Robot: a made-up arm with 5 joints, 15 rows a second.
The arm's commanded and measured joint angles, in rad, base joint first. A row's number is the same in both.
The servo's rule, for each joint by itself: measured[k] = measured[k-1] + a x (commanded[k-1-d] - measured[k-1]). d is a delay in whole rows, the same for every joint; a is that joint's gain. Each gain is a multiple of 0.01, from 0.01 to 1. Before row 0 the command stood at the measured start. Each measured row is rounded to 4 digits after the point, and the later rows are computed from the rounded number. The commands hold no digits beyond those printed.
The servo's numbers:
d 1
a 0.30 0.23 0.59 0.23 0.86
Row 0, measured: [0.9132 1.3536 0.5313 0.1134 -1.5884]
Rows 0 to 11, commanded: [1.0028 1.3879 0.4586 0.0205 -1.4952]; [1.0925 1.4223 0.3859 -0.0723 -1.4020]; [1.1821 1.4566 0.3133 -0.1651 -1.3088]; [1.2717 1.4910 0.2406 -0.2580 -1.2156]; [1.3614 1.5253 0.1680 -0.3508 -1.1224]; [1.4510 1.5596 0.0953 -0.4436 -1.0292]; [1.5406 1.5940 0.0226 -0.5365 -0.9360]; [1.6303 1.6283 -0.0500 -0.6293 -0.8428]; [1.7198 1.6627 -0.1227 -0.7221 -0.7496]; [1.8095 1.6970 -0.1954 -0.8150 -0.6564]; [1.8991 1.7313 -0.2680 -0.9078 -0.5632]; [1.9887 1.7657 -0.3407 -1.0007 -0.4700]
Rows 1 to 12, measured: [0.9132 1.3536 0.5313 0.1134 -1.5884]; [0.9401 1.3615 0.4884 0.0920 -1.5082]; [0.9858 1.3755 0.4279 0.0542 -1.4169]; [1.0447 1.3942 0.3603 0.0038 -1.3239]; [1.1128 1.4165 0.2897 -0.0564 -1.2308]; [1.1874 1.4415 0.2179 -0.1241 -1.1376]; [1.2665 1.4687 0.1456 -0.1976 -1.0444]; [1.3487 1.4975 0.0730 -0.2755 -0.9512]; [1.4332 1.5276 0.0004 -0.3569 -0.8580]; [1.5192 1.5587 -0.0722 -0.4409 -0.7648]; [1.6063 1.5905 -0.1449 -0.5269 -0.6716]; [1.6941 1.6229 -0.2175 -0.6145 -0.5784]
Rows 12 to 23, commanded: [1.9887 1.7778 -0.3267 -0.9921 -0.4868]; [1.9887 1.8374 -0.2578 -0.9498 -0.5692]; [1.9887 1.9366 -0.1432 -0.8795 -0.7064]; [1.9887 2.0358 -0.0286 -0.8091 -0.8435]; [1.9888 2.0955 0.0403 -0.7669 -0.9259]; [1.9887 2.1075 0.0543 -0.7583 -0.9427]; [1.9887 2.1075 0.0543 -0.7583 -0.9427]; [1.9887 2.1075 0.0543 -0.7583 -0.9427]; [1.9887 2.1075 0.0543 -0.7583 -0.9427]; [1.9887 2.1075 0.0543 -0.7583 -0.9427]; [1.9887 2.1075 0.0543 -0.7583 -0.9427]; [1.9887 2.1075 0.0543 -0.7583 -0.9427]
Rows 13 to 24, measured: [1.7825 1.6557 -0.2902 -0.7033 -0.4852]; [1.8444 1.6838 -0.3117 -0.7697 -0.4866]; [1.8877 1.7191 -0.2799 -0.8111 -0.5576]; [1.9180 1.7691 -0.1992 -0.8268 -0.6856]; [1.9392 1.8304 -0.0985 -0.8227 -0.8214]; [1.9541 1.8914 -0.0166 -0.8099 -0.9113]; [1.9645 1.9411 0.0252 -0.7980 -0.9383]; [1.9718 1.9794 0.0424 -0.7889 -0.9421]; [1.9769 2.0089 0.0494 -0.7819 -0.9426]; [1.9804 2.0316 0.0523 -0.7765 -0.9427]; [1.9829 2.0491 0.0535 -0.7723 -0.9427]; [1.9846 2.0625 0.0540 -0.7691 -0.9427]
